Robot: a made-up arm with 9 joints.
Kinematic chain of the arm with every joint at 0, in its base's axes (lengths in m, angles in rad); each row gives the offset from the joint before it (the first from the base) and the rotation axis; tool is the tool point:
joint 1: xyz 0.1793 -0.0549 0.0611 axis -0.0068 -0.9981 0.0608
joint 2: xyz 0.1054 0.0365 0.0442 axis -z
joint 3: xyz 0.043 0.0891 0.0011 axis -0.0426 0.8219 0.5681
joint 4: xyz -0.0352 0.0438 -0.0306 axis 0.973 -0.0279 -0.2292
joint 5: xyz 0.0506 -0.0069 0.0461 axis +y
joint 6: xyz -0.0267 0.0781 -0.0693 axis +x
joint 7: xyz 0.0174 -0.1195 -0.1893 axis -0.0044 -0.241 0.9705
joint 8: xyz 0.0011 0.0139 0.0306 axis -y
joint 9: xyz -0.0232 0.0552 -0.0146 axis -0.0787 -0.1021 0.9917
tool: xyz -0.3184 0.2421 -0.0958
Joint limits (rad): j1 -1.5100..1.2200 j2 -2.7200..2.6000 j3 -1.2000..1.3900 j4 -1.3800..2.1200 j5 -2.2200..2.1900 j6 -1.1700..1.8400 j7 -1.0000..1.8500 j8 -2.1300..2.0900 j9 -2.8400..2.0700
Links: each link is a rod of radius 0.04 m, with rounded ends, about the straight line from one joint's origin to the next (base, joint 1, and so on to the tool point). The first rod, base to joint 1, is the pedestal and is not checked.
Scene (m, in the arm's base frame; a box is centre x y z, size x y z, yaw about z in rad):
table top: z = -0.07
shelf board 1: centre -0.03 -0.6 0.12 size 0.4 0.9 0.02 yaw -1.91
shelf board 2: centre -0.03 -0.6 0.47 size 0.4 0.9 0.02 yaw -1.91
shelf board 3: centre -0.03 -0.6 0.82 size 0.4 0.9 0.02 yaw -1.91
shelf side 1: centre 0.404 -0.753 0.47 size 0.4 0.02 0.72 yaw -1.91
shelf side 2: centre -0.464 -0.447 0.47 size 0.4 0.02 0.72 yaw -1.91
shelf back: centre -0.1 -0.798 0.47 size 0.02 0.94 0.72 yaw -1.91
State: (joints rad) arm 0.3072 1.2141 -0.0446 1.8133 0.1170 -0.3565 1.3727 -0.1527 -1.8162
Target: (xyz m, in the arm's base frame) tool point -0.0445 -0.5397 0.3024
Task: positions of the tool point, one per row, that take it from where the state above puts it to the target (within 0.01 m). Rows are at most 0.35 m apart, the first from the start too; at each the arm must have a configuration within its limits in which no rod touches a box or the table.
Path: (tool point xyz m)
1: 0.4490 -0.0476 0.5767
2: 0.2429 -0.2172 0.4897
3: 0.0668 -0.2242 0.3024
4: 0.0217 -0.3038 0.3270
5: -0.0144 -0.3860 0.3330
6: -0.0373 -0.4663 0.3231
7: -0.0445 -0.5397 0.3024

